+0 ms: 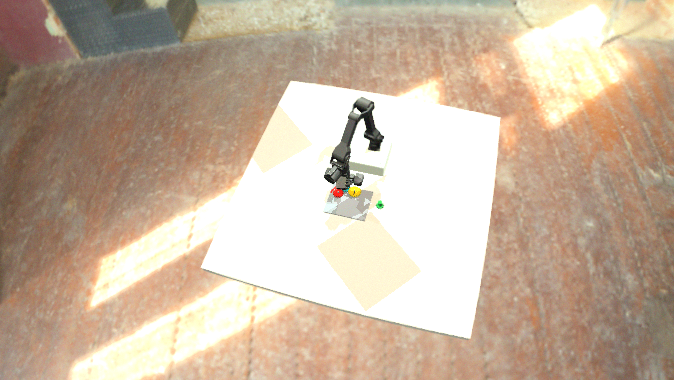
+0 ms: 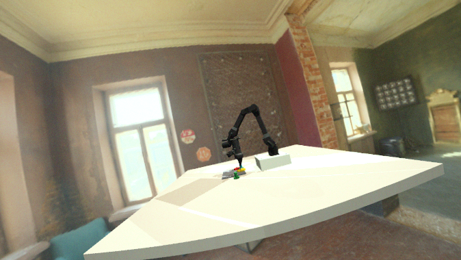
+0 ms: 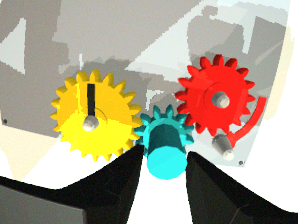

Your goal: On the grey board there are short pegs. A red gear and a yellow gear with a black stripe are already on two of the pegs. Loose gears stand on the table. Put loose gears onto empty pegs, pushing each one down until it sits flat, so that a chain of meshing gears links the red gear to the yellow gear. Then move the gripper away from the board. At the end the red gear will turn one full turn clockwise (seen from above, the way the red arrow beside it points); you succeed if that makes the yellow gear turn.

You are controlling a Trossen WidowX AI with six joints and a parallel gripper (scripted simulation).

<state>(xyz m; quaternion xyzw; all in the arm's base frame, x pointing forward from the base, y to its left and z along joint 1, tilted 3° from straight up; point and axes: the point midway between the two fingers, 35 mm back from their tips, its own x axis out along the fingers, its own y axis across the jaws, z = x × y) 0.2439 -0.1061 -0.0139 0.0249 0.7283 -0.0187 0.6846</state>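
My gripper tip is now 1 cm above the teal gear. The rest, counted from my gripper tip: red arrow: 6 cm to the right, 3 cm below, 1 cm ahead; green gear: 18 cm to the left, 6 cm ahead, 2 cm below; red gear: 3 cm to the right, 3 cm ahead, 2 cm below.
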